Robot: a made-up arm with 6 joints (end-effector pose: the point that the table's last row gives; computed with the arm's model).
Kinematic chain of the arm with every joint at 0, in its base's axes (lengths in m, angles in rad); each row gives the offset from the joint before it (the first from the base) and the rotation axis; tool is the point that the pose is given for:
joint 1: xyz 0 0 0.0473 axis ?
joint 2: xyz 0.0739 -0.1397 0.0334 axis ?
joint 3: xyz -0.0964 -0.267 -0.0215 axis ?
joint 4: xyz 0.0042 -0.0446 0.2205 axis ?
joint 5: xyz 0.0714 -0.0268 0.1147 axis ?
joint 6: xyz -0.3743 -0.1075 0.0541 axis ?
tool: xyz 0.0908 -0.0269 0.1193
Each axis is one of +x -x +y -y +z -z.
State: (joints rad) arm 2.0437 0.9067 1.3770 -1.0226 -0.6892 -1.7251
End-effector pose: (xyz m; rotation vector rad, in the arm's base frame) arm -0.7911 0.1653 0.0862 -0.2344 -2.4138 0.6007
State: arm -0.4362 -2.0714 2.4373 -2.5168 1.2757 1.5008
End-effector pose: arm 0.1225 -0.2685 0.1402 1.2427 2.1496 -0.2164
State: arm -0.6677 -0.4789 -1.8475 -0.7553 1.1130 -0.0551
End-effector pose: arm 0.2174 0.0971 0.3120 -1.9104 0.0349 -1.1307
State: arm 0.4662 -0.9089 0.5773 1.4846 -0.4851 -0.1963
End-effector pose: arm 0.2713 -0.7295 0.1825 0.5354 2.1416 -0.1367
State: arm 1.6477 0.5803 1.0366 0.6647 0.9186 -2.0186
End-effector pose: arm -0.5742 0.4465 0.5956 -1.0622 -0.9118 0.7646
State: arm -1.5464 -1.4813 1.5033 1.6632 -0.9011 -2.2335
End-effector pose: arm 0.3501 0.7184 0.0340 -0.2529 1.0899 1.7808
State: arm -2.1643 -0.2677 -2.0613 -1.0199 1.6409 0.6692
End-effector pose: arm 0.0363 0.2486 0.2486 -1.1773 -0.5757 -1.2072
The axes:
joint 1: -z
joint 2: -y
joint 3: +z
joint 4: +y
joint 5: -x
joint 6: +y

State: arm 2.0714 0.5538 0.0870 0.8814 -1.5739 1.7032
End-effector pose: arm -0.2402 0.4731 0.2474 1.8862 -0.2875 -0.2046
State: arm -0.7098 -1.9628 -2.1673 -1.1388 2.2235 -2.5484
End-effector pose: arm 0.0045 -0.1290 0.0046 0.7228 -1.4019 -1.8426
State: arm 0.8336 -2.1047 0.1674 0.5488 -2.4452 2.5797
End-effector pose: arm 0.1608 -0.6987 0.1281 -2.3391 0.6564 -0.3604
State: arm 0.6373 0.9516 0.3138 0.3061 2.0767 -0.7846
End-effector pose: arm -0.5982 0.0381 0.0014 -2.5273 -0.2855 0.1245
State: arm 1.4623 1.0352 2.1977 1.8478 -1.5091 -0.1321
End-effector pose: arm -0.2297 0.2225 0.3666 -0.3777 0.7893 -1.4097
